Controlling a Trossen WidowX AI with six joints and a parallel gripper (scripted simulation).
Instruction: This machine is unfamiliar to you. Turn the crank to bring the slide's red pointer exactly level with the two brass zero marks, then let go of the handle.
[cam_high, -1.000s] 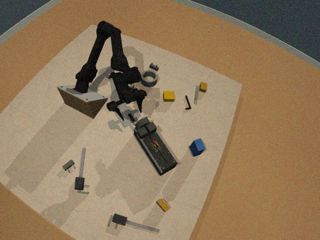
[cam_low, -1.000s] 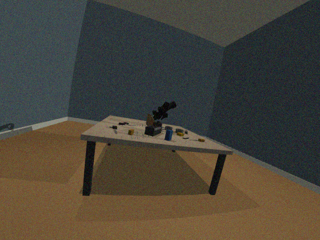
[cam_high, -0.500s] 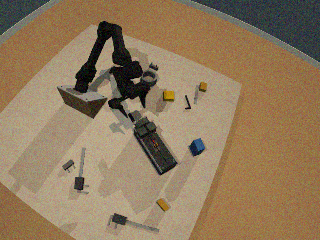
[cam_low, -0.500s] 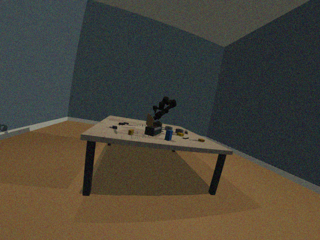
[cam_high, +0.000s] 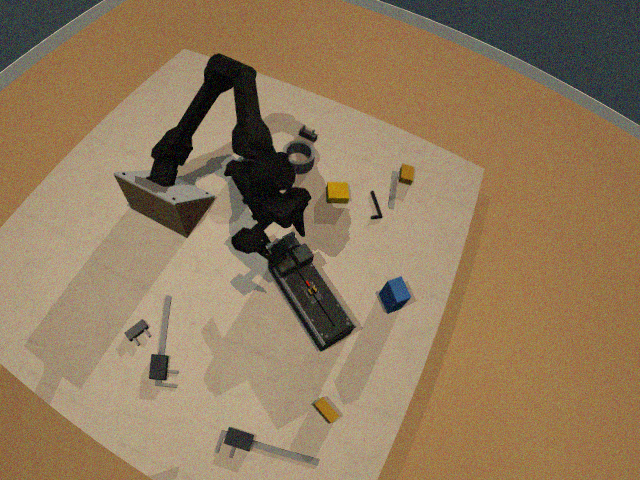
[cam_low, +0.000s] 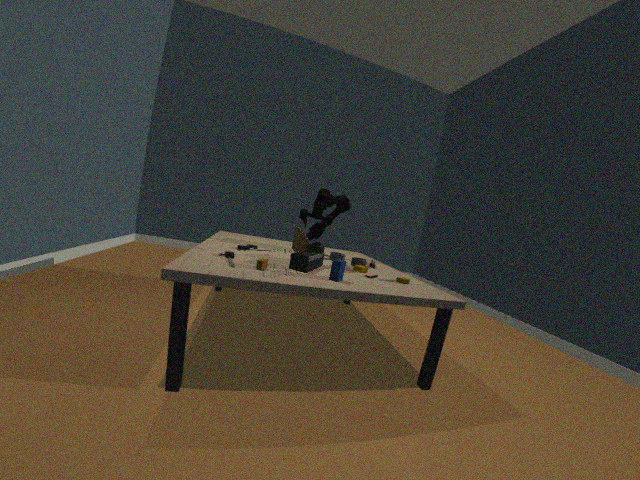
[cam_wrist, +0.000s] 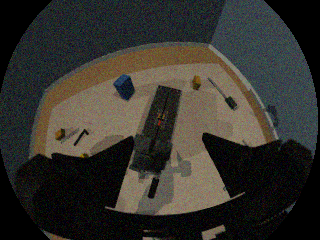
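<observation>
The crank handle lies 90 mm behind my gripper tip, 60 mm to the left of it and 110 mm below it. From my gripper tip the other things lie so: yellow block 30 mm ahead, 320 mm to the left, 180 mm below; red pointer 60 mm ahead, 10 mm to the right, 120 mm below; blue cube 270 mm ahead, 60 mm to the left, 150 mm below.
</observation>
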